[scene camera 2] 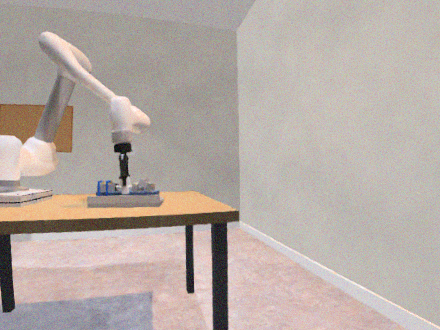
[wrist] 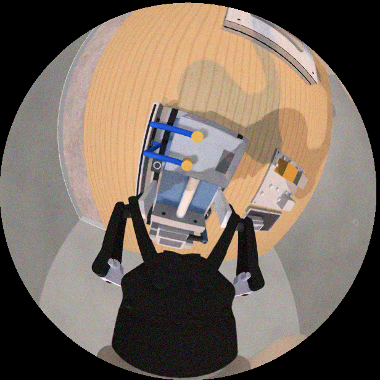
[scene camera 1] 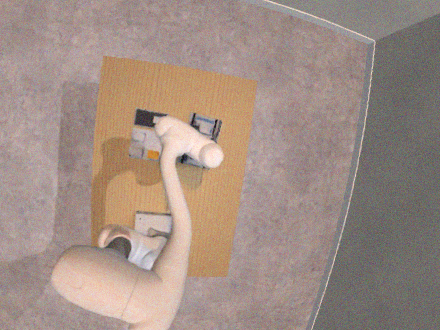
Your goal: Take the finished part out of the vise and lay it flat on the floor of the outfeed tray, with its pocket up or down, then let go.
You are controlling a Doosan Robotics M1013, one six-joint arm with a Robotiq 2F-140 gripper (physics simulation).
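Seen in the pictures: gripper, between the fingertips: [scene camera 2: 126, 192]; arm's base, origin of its link: [scene camera 2: 0, 190] [scene camera 1: 159, 244].
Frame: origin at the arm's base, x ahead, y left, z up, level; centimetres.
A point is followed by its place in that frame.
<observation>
The vise [scene camera 1: 205, 122] {x 77.1, y -3.8, z 3.5 cm} [scene camera 2: 145, 186] [wrist: 177, 220] sits on a grey base. The finished part [wrist: 167, 187] appears as a blue-grey block between its jaws, with a pale bar-like streak over it; its pocket cannot be made out. My gripper [scene camera 2: 125, 188] {x 65.0, y -4.5, z -0.7 cm} [wrist: 186, 191] points straight down, its fingers wide apart and shut on the part's two sides, low in the vise. The part is hidden under the arm in scene camera 1. A small dark-floored tray [scene camera 1: 144, 118] {x 68.9, y 29.2, z -5.5 cm} [wrist: 271, 223], which looks like the outfeed tray, lies beside the vise with a grey block at one side.
Two blue nozzles [wrist: 172, 129] [scene camera 2: 102, 187] {x 56.1, y -9.5, z 2.0 cm} with yellow tips reach over the vise's robot side. A pale fixture plate [wrist: 265, 187] [scene camera 1: 140, 150] {x 51.3, y 25.6, z -1.7 cm} with an orange block adjoins the dark tray. The robot's base plate [wrist: 245, 27] [scene camera 1: 145, 218] {x 13.6, y 12.3, z -0.9 cm} stands farther along the wooden table [scene camera 1: 215, 220] {x 21.6, y -30.1, z -6.1 cm} [scene camera 2: 185, 205] {x 92.4, y -10.8, z -6.1 cm}.
</observation>
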